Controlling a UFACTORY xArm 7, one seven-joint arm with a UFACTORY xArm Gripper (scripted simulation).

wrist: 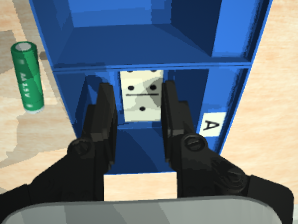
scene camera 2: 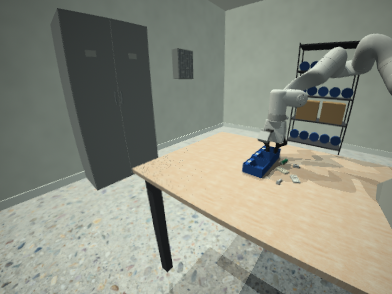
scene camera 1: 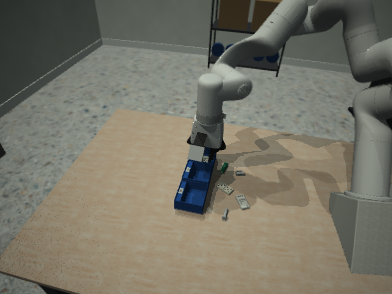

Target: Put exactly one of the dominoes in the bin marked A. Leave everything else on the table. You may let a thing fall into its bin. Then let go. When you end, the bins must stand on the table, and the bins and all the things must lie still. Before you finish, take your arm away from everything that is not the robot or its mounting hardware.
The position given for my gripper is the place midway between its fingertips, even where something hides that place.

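White domino (wrist: 141,90), green battery (wrist: 27,71). Blue bin (scene camera 1: 191,195), (wrist: 214,61), (scene camera 2: 265,160). My gripper (scene camera 1: 204,159), (wrist: 138,99).
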